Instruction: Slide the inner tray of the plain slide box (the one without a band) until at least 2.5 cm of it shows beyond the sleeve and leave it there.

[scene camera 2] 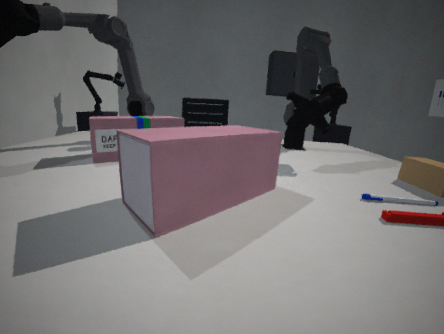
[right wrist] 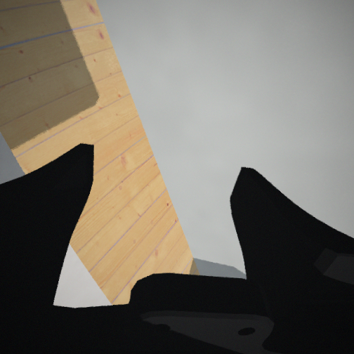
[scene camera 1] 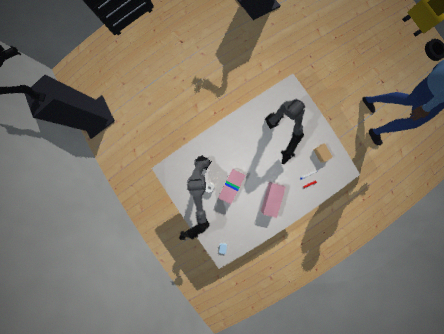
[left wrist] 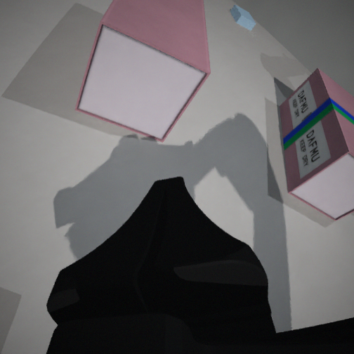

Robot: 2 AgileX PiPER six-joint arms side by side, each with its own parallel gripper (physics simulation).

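The plain pink slide box (scene camera 1: 274,199) (scene camera 2: 215,175) (left wrist: 159,30) lies on the table. Its whitish inner tray (scene camera 2: 136,175) (left wrist: 142,82) shows at both ends, flush with the sleeve. A second pink box (scene camera 1: 232,186) (scene camera 2: 165,121) (left wrist: 294,122) has a blue and green band and DAFMU labels. My left gripper (scene camera 1: 285,161) (left wrist: 172,195) is shut and empty, raised above the table, apart from the plain box's end nearest it. My right gripper (scene camera 1: 182,237) (right wrist: 166,173) is open and empty at the table's left edge, away from both boxes.
A tan block (scene camera 1: 323,153) (scene camera 2: 424,174), a white and blue pen (scene camera 1: 308,175) (scene camera 2: 400,200) and a red marker (scene camera 1: 310,184) (scene camera 2: 412,218) lie right of the plain box. A light blue block (scene camera 1: 222,249) (left wrist: 243,18) lies near the front corner. A white ring (scene camera 1: 210,191) lies beside the right arm.
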